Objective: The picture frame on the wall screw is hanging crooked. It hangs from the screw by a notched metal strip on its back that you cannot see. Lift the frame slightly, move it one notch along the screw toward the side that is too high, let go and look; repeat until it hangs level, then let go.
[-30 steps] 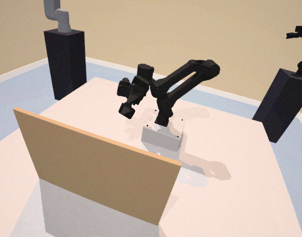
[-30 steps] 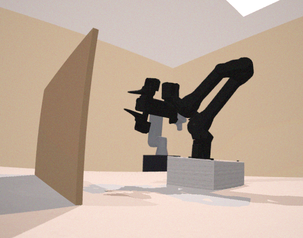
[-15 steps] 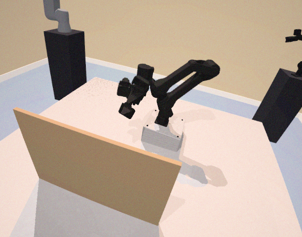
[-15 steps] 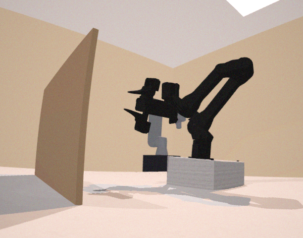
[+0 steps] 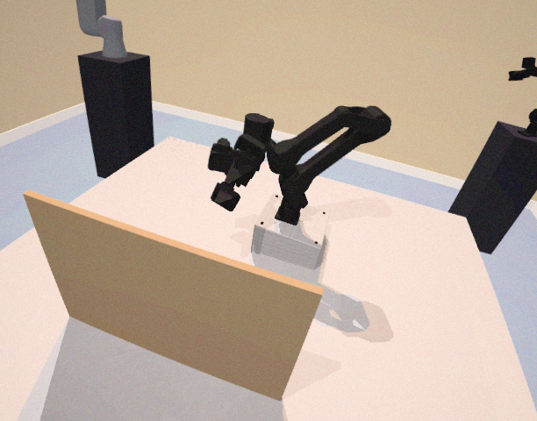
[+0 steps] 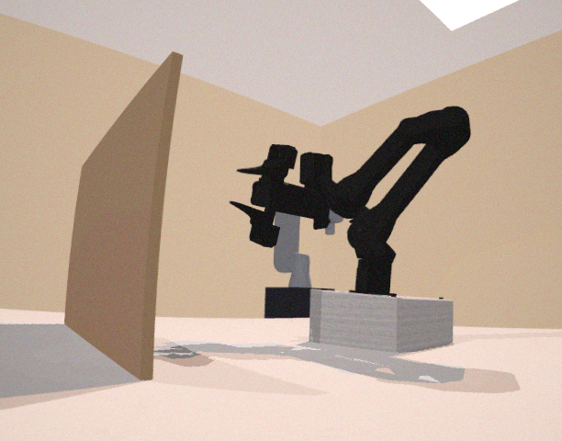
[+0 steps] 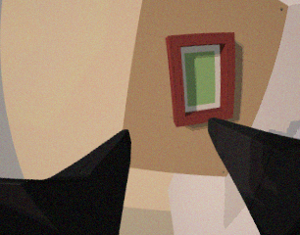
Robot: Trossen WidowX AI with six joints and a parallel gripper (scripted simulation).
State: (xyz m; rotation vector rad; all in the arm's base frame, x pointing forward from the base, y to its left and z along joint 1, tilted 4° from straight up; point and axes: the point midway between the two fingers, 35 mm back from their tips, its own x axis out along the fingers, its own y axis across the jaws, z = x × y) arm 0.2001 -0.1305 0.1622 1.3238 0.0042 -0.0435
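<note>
Right now my gripper tip is 200 mm short of the picture frame, 90 mm above it and 30 mm to the left of it. Round my gripper tip: tan wall board 210 mm ahead, 110 mm below, 10 mm to the right.
</note>
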